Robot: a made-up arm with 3 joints. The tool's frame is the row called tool.
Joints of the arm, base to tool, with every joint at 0 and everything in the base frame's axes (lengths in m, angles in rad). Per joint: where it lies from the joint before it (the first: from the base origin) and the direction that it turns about. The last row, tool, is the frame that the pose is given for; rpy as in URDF.
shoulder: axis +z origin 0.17 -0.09 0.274
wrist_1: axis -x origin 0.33 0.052 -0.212
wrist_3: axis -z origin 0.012 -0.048 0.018
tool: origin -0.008 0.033 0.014 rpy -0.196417 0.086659 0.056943
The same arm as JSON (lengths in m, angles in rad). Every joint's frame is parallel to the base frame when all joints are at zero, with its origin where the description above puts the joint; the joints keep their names.
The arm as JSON. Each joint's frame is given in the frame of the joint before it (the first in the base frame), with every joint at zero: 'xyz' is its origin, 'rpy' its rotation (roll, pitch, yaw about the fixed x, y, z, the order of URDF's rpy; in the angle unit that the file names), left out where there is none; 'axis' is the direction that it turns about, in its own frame. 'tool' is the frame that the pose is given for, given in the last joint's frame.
{"units": {"length": "m", "angle": "rad"}, "joints": [
  {"name": "shoulder", "type": "revolute", "origin": {"xyz": [0.17, -0.09, 0.274]}, "axis": "+z"},
  {"name": "wrist_1", "type": "revolute", "origin": {"xyz": [0.33, 0.052, -0.212]}, "axis": "-x"},
  {"name": "wrist_3", "type": "revolute", "origin": {"xyz": [0.012, -0.048, 0.018]}, "axis": "-z"}
], "tool": {"origin": {"xyz": [-0.008, 0.033, 0.014], "rpy": [-0.1964, 0.0867, 0.0569]}}}

